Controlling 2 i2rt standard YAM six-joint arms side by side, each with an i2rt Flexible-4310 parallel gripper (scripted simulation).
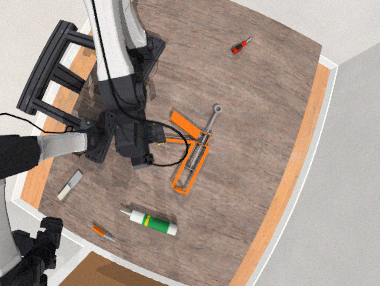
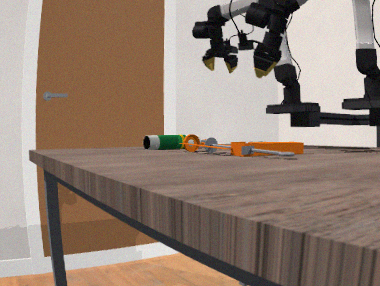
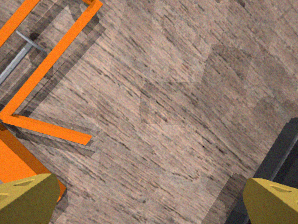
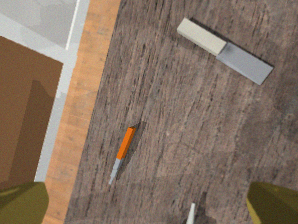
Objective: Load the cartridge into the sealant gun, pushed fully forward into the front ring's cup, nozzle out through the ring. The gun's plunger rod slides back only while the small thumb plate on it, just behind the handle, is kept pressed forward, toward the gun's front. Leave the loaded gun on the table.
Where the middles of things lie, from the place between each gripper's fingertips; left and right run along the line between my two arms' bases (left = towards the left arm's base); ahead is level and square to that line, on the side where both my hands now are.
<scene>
My right gripper (image 1: 53, 237) is now 50 cm to the right of the orange sealant gun (image 2: 297, 147), 30 cm above it and 26 cm short of it. Also, from my right hand: scraper (image 4: 244, 63) (31 cm below, 19 cm behind, 2 cm to the left).
I see the orange sealant gun 220 mm below my left hand (image 2: 261, 76), 150 mm ahead of it and 90 mm to the left of it. The rest, counted from my left hand: scraper: 390 mm to the right, 300 mm behind, 230 mm below.
</scene>
